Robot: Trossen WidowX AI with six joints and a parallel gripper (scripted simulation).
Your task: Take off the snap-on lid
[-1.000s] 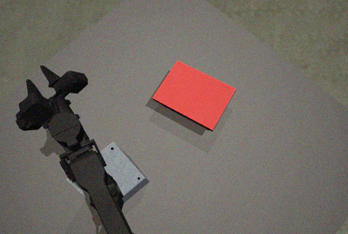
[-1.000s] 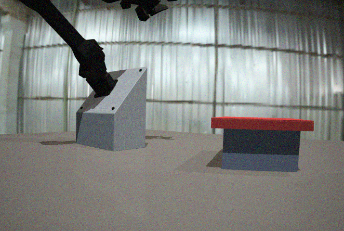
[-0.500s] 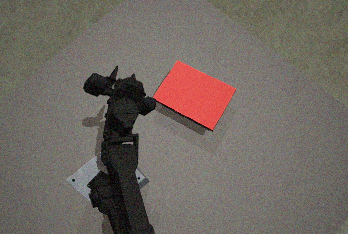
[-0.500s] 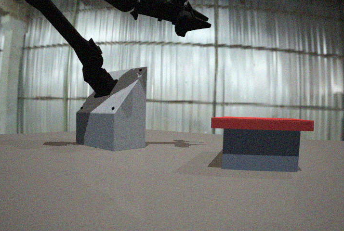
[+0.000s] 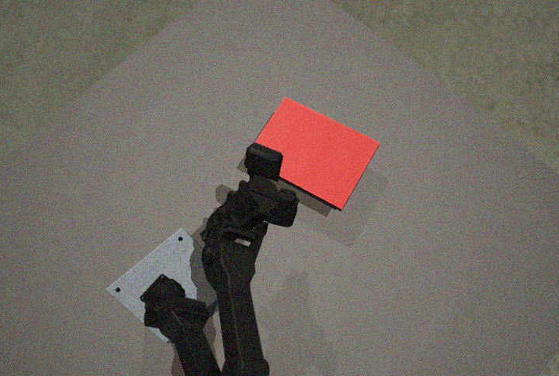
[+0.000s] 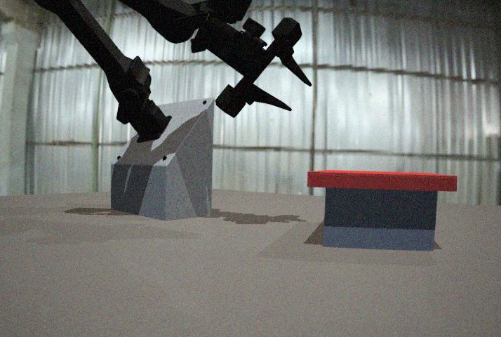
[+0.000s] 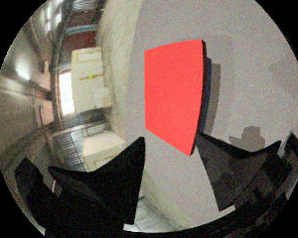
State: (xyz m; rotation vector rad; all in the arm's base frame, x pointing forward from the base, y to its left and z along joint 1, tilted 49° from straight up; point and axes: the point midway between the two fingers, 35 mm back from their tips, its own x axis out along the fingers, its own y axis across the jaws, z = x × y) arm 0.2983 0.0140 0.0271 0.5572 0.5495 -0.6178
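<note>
Right now the lid is 12 cm ahead of my gripper tip, 2 cm to the left of it and 12 cm below it. Also, from my gripper tip: storage box: 12 cm ahead, 2 cm to the left, 16 cm below.
</note>
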